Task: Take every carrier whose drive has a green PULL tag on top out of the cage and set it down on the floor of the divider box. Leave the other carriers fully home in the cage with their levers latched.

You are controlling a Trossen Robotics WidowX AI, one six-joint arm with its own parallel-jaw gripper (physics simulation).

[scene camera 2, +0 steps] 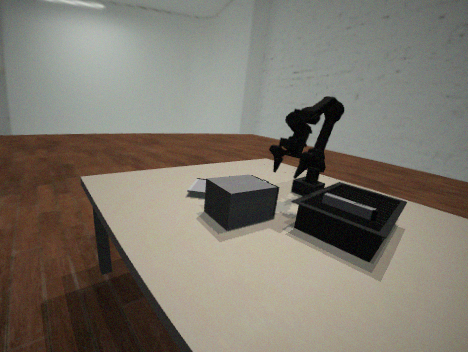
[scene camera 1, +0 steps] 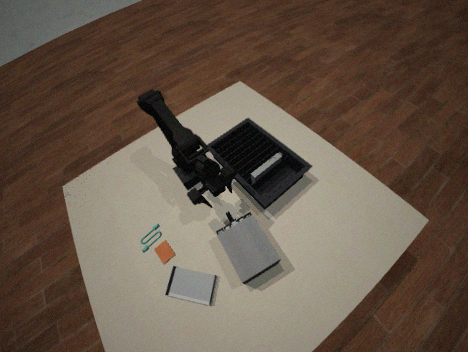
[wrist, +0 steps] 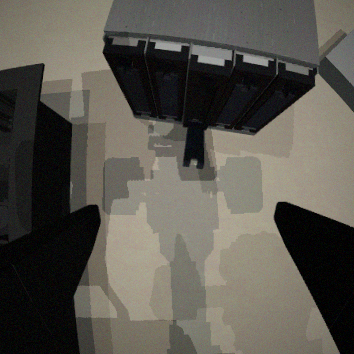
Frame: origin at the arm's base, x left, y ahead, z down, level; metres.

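Where they show: gripper, between the fingertips: [scene camera 2: 284, 175] [scene camera 1: 221, 200] [wrist: 188, 211]; arm's base, origin of its link: [scene camera 2: 311, 181] [scene camera 1: 187, 167].
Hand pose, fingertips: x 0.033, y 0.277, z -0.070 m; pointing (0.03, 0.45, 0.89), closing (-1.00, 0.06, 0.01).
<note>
Things, the pixels of their centre, and the offset from my fingertips. "pt": a spot on its surface instead.
- cage, middle of its body: [wrist: 209, 26] [scene camera 2: 240, 201] [scene camera 1: 247, 248] dx -0.021, dy +0.189, dz +0.081 m
- middle carrier's dark lever, middle of its body: [wrist: 194, 139] [scene camera 1: 231, 220] dx -0.008, dy +0.060, dz +0.082 m
- black divider box, middle of its body: [scene camera 2: 351, 217] [scene camera 1: 255, 163] dx +0.243, dy -0.109, dz +0.100 m
- light-topped carrier, middle of its body: [scene camera 2: 346, 216] [scene camera 1: 267, 170] dx +0.250, dy -0.030, dz +0.072 m
- flat light-grey panel, middle of its body: [scene camera 1: 191, 284] [scene camera 2: 204, 188] dx -0.271, dy +0.167, dz +0.117 m
- orange square, a spot on its surface: [scene camera 1: 164, 252] pt dx -0.310, dy -0.007, dz +0.126 m
- teal cable, middle of its body: [scene camera 1: 150, 237] dx -0.336, dy -0.101, dz +0.126 m
The cage [scene camera 1: 249, 247] [scene camera 2: 217, 205] [wrist: 215, 17] is a grey box with upright carriers side by side in its open front. The middle carrier's dark lever [scene camera 1: 229, 218] [wrist: 194, 145] sticks out from the front; the other levers look folded flat. The tops of the drives are hidden, and no green tag can be made out. The black divider box [scene camera 1: 286, 193] [scene camera 2: 340, 235] [wrist: 52, 145] has a light-topped carrier [scene camera 1: 266, 168] [scene camera 2: 350, 203] lying in it beside the slots. My gripper [scene camera 1: 220, 198] [scene camera 2: 286, 174] [wrist: 188, 211] is open and empty, above the table in front of the cage, apart from the lever.
A flat light-grey panel [scene camera 1: 191, 285] [scene camera 2: 197, 188] [wrist: 345, 62] lies on the table beside the cage. An orange square [scene camera 1: 164, 252] and a teal cable [scene camera 1: 151, 238] lie near it. The divider box's raised wall stands close to the left finger's side in the wrist view.
</note>
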